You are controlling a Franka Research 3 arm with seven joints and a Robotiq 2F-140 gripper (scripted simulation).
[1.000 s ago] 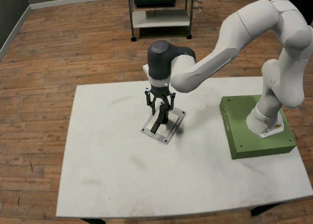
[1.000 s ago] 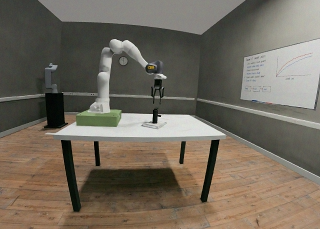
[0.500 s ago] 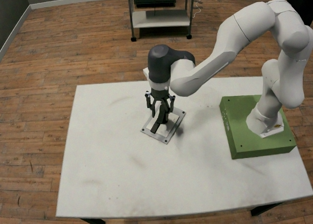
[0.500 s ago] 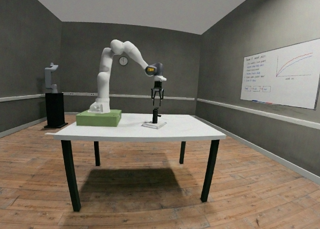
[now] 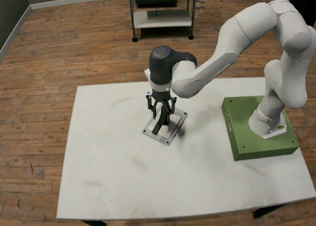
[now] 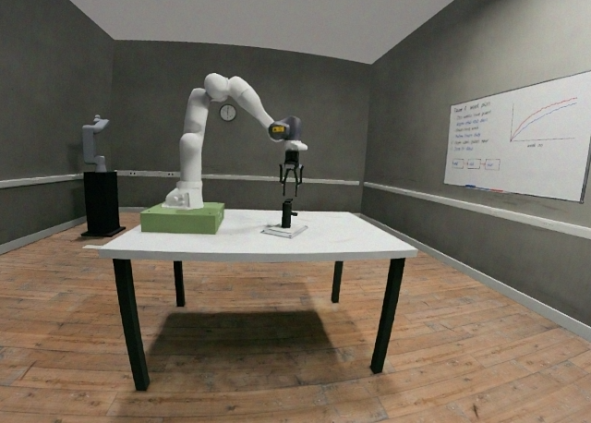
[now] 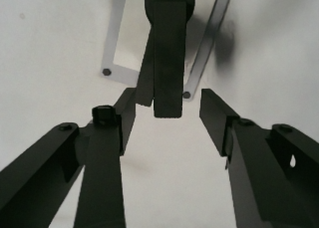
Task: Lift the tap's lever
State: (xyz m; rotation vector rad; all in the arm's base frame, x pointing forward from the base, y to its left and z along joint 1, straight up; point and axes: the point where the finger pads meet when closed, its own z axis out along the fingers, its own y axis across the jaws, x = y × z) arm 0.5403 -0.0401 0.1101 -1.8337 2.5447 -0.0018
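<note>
My hand is 5 cm above the dark lever, 3 cm to the left of it and 1 cm past it. The rest, counted from my hand: tap 9 cm below, 6 cm to the right, 1 cm behind.
</note>
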